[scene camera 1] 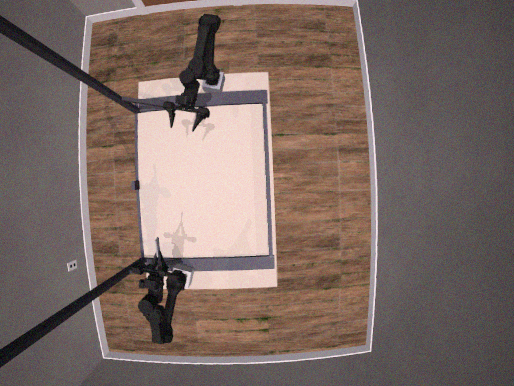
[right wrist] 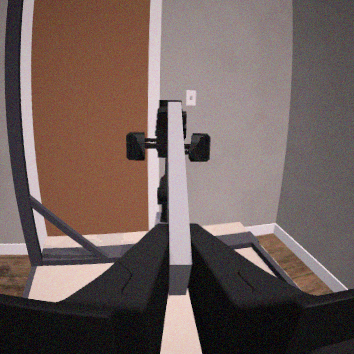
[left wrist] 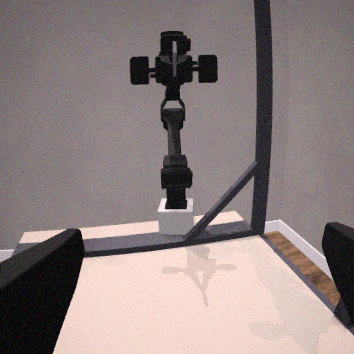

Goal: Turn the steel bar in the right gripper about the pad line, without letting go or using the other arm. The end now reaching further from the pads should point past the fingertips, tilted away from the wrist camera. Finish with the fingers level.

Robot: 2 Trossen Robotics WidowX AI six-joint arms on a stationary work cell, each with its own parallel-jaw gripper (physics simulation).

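Seen in the pictures: left gripper, between the fingertips: (scene camera 1: 181, 129) (right wrist: 165, 154) (left wrist: 206, 240); right gripper, between the fingertips: (scene camera 1: 158, 250) (right wrist: 176, 234) (left wrist: 174, 66); left arm's base, origin of its link: (scene camera 1: 212, 79); right arm's base, origin of its link: (left wrist: 175, 204).
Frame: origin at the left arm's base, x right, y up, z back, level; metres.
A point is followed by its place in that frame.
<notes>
The steel bar (left wrist: 174, 52) @(y 0.425, x -0.020, z -0.764 m) (right wrist: 179, 190) @(y 0.422, x -0.024, z -0.823 m) is a light grey square-sided rod. In the right wrist view it stands between the fingertips, its longer part rising up the picture and narrowing with distance past the tips; its shorter end, with a darker end face, shows low between the fingers. My right gripper (scene camera 1: 158, 253) @(y 0.404, x -0.023, z -0.821 m) (right wrist: 176, 234) @(y 0.404, x -0.023, z -0.821 m) is shut on the bar, at the bottom left in scene camera 1. Its pads' contact faces are hidden. My left gripper (scene camera 1: 183, 128) @(y 0.316, x 0.000, z -0.352 m) (left wrist: 206, 240) @(y 0.316, x 0.000, z -0.352 m) is open and empty at the top, far from the bar; behind the bar it also shows in the right wrist view.
A pale table (scene camera 1: 215, 175) @(y -0.079, x -0.112, z -0.502 m) with a dark frame (scene camera 1: 268, 180) @(y -0.059, x -0.398, z -0.474 m) lies between the arms. Dark slanting posts (scene camera 1: 55, 62) @(y 0.595, x 0.415, z -0.233 m) (left wrist: 263, 100) @(y 0.328, x 0.210, z -1.043 m) (right wrist: 15, 125) @(y 0.360, x 0.406, z -0.231 m) rise at its corners. The right gripper is above the table's edge. Walls and a brown door (right wrist: 90, 115) stand beyond.
</notes>
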